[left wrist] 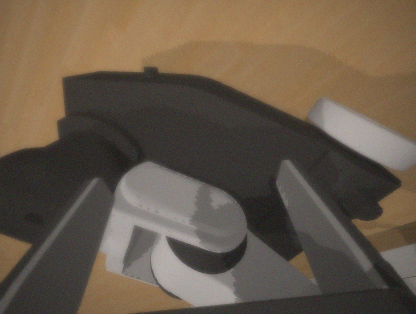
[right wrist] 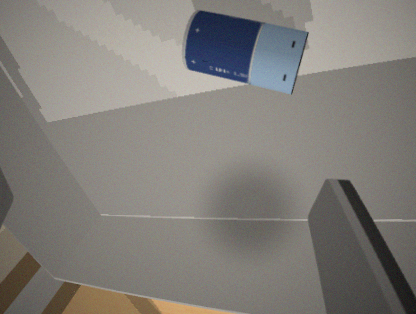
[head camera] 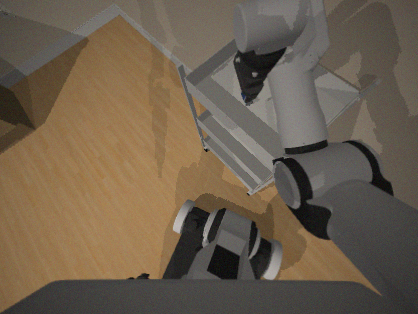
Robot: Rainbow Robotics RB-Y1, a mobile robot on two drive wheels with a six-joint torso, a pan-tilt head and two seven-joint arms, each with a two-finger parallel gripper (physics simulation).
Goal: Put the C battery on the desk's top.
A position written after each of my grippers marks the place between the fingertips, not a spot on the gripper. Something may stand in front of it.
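Observation:
There's my left gripper (left wrist: 193,180), and then my right gripper, which I see in the head camera as my right gripper (head camera: 242,84) and in the right wrist view as the gripper (right wrist: 161,188). I can also see a C battery (right wrist: 261,54), though in the left wrist view the battery is out of frame. And there's a shelf cart (head camera: 245,139), with the right wrist view showing me the cart (right wrist: 133,174) too.

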